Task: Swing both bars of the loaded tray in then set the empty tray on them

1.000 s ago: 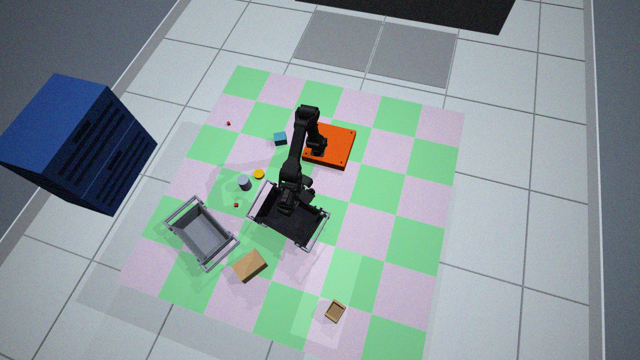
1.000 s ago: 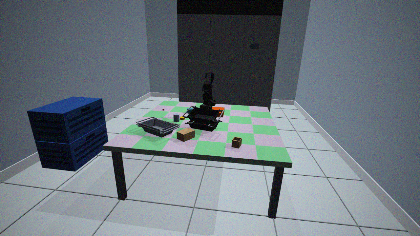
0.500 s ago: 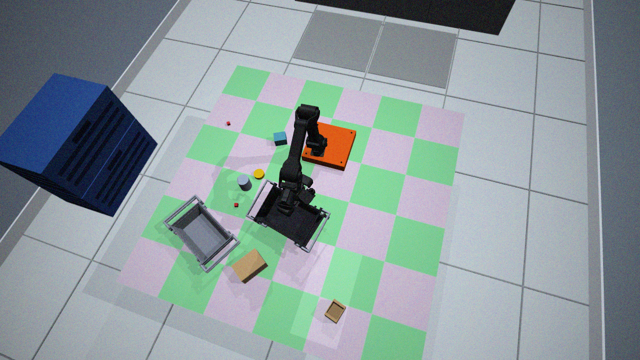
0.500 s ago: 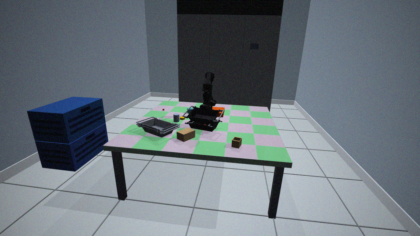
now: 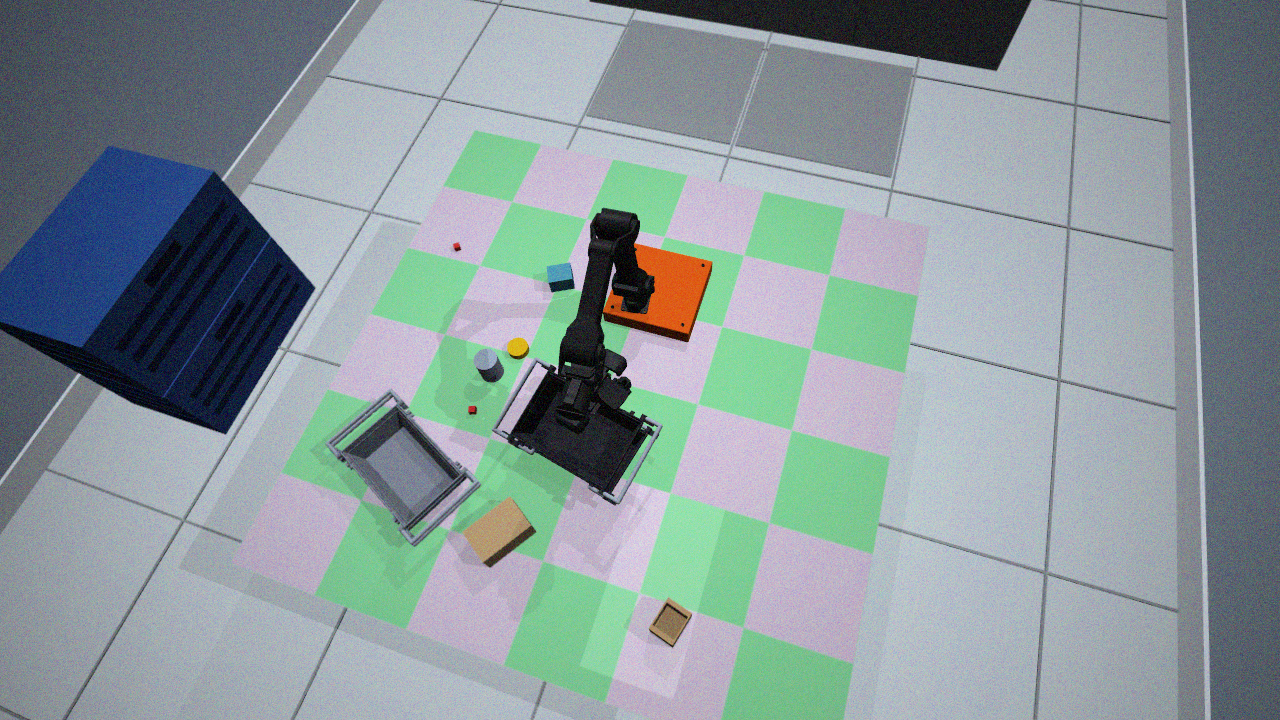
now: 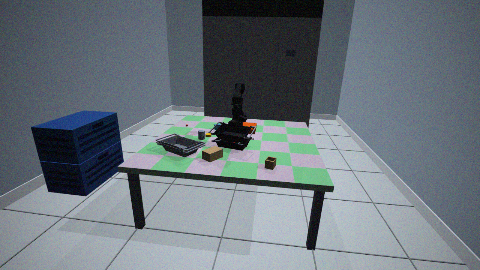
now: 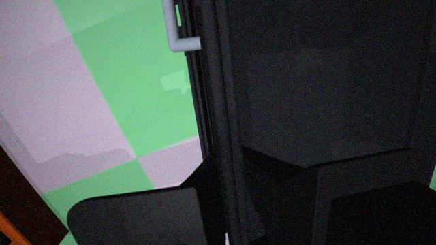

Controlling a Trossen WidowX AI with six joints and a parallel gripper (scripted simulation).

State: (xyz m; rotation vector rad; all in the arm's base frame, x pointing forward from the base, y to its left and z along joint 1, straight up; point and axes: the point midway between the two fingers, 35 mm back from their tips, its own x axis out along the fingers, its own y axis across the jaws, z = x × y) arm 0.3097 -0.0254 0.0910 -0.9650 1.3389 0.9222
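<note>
Right now the black tray is 7 cm ahead of my gripper tip, 2 cm to the right of it and 2 cm above it. Also, from my gripper tip: grey cylinder 28 cm to the right, 9 cm behind, 7 cm below; then red block 30 cm to the right, 9 cm below, 2 cm ahead; then yellow disc 24 cm to the right, 15 cm behind, 9 cm below.
</note>
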